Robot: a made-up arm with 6 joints.
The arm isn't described. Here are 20 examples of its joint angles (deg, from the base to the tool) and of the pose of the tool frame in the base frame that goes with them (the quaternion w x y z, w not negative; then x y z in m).
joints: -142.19 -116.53 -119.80 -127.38 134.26 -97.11
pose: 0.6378 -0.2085 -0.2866 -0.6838 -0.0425 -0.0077 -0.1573
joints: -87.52 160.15 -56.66 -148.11 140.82 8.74
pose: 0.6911 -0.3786 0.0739 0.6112 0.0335 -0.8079 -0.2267
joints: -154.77 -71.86 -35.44 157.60 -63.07 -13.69
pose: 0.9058 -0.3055 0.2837 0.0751 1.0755 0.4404 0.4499
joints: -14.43 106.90 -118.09 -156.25 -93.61 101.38
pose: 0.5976 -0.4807 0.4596 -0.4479 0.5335 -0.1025 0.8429
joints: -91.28 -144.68 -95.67 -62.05 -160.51 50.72
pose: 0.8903 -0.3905 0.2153 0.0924 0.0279 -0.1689 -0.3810
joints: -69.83 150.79 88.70 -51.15 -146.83 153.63
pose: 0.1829 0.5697 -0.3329 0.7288 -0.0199 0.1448 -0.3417
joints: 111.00 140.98 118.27 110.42 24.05 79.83
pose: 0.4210 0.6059 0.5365 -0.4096 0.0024 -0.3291 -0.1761
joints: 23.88 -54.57 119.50 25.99 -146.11 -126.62
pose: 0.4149 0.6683 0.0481 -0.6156 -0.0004 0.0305 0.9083
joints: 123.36 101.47 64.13 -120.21 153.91 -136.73
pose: 0.5648 0.0752 0.1786 0.8021 -0.3971 0.6276 -0.2396
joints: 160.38 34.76 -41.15 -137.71 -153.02 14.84
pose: 0.2702 0.0744 -0.9584 0.0532 -0.3159 0.0247 1.4222
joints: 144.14 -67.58 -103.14 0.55 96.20 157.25
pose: 0.6924 0.0726 0.6011 -0.3924 0.5804 -0.5239 0.0010
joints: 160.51 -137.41 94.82 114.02 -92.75 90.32
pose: 0.7390 -0.5805 0.2077 0.2716 0.6904 -0.2667 0.4288
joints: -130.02 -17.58 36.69 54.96 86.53 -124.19
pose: 0.0173 0.2198 -0.7190 0.6592 0.0038 -0.2170 1.5373
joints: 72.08 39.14 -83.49 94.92 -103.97 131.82
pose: 0.6637 0.0063 0.7464 -0.0482 -0.0134 -0.0353 1.2842
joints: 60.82 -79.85 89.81 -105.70 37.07 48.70
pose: 0.9524 0.1603 0.2593 0.0052 -0.1986 -0.4136 1.1618
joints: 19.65 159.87 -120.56 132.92 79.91 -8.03
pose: 0.1140 -0.3912 0.2584 0.8759 0.5195 0.3118 0.3732
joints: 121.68 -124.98 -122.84 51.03 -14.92 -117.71
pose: 0.5895 -0.7794 -0.0005 0.2124 -0.1239 0.1180 -0.2290
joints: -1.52 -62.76 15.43 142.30 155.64 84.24
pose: 0.2665 -0.5014 0.8230 -0.0164 -0.9378 0.0868 0.9944
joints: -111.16 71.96 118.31 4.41 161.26 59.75
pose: 0.8818 -0.0743 0.0038 -0.4658 -0.0980 -0.4025 0.0756
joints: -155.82 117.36 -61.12 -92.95 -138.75 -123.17
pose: 0.3322 0.8175 0.2337 0.4082 -0.9001 -0.4764 0.4186
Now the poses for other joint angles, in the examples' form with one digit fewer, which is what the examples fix.
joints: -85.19 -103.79 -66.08 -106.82 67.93 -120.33
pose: 0.296 0.810 -0.229 -0.452 -0.106 0.626 -0.429
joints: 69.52 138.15 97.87 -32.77 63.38 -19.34
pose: 0.742 0.540 -0.149 0.368 -0.059 -0.211 -0.316
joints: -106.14 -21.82 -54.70 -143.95 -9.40 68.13
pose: 0.044 0.184 0.536 0.823 0.274 0.815 1.119
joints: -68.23 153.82 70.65 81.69 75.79 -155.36
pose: 0.407 0.197 0.707 0.544 0.050 0.228 -0.571
